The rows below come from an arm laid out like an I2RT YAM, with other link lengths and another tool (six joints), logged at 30 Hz.
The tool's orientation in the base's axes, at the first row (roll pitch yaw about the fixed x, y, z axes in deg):
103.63, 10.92, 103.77
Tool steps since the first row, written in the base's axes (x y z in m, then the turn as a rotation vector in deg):
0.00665, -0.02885, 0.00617, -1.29, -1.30, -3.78
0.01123, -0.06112, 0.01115, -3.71, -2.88, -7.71
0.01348, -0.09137, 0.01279, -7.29, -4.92, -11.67
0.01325, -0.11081, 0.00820, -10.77, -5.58, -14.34
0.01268, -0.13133, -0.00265, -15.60, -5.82, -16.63
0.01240, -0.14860, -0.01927, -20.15, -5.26, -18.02
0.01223, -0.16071, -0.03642, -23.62, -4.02, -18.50
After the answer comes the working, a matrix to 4 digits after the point.
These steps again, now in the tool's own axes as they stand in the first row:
-0.03024, 0.00034, -0.00050, -0.22, -4.15, -0.60
-0.06303, -0.00164, -0.00335, -0.42, -8.72, -2.30
-0.09271, -0.00676, -0.00727, -0.78, -13.64, -5.18
-0.11033, -0.01575, -0.01008, -0.09, -16.99, -8.01
-0.12771, -0.03103, -0.01197, 1.25, -20.12, -12.14
-0.14096, -0.05100, -0.01164, 3.11, -22.16, -16.05
-0.14922, -0.07024, -0.01011, 5.19, -22.97, -19.02

The tool's axes in the first row as the columns of a matrix, in the base's axes (rounded; the answer above uses it unrounded):
-0.2337, 0.1851, 0.9545
0.9537, 0.2349, 0.1880
-0.1894, 0.9542, -0.2314

